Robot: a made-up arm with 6 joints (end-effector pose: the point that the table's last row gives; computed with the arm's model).
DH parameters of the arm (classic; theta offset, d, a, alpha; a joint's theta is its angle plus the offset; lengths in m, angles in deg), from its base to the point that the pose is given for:
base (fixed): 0 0.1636 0 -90
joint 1: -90 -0.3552 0.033 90
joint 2: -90 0.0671 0.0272 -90
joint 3: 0 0.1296 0.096 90
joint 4: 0 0.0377 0.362 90
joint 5: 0 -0.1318 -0.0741 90
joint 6: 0 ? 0.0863 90
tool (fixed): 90 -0.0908 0 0
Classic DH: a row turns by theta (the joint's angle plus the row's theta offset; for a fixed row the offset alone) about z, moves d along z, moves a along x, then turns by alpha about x.
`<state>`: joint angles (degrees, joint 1 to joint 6).
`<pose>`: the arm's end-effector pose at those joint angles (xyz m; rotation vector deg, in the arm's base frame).
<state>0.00 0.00 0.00 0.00 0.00 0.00</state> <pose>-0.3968 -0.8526 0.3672 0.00 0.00 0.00</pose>
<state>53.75 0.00 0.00 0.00 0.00 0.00</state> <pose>-0.0704 -0.8526 0.6040 0.00 53.75 0.00</pose>
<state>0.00 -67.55 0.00 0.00 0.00 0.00</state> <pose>-0.3968 -0.7028 -0.1980 67.55 0.00 0.00</pose>
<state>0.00 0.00 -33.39 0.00 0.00 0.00</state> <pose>-0.6011 -0.5935 0.3672 0.00 0.00 -33.39</pose>
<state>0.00 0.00 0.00 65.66 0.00 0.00</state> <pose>-0.3968 -0.5953 0.6840 -65.66 0.00 0.00</pose>
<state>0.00 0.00 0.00 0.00 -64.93 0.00</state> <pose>-0.2175 -1.1101 0.3672 0.00 0.00 64.93</pose>
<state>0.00 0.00 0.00 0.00 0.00 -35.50</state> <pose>-0.3968 -0.8893 0.4342 -35.50 0.00 0.00</pose>
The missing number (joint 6, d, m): -0.292
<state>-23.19 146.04 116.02 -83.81 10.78 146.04</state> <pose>0.2350 -0.1966 0.3731 66.18 -36.43 -107.83</pose>
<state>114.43 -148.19 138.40 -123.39 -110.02 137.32</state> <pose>0.3661 0.1318 0.0959 16.60 24.11 -140.35</pose>
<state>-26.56 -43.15 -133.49 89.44 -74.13 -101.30</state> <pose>-0.1586 -0.9075 0.7287 -34.56 48.76 62.28</pose>
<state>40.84 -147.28 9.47 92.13 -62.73 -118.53</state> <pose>-0.5613 -0.8433 -0.0323 -56.76 -29.23 15.72</pose>
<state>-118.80 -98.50 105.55 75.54 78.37 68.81</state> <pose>-0.0325 -0.5397 0.1601 -50.93 52.33 -92.25</pose>
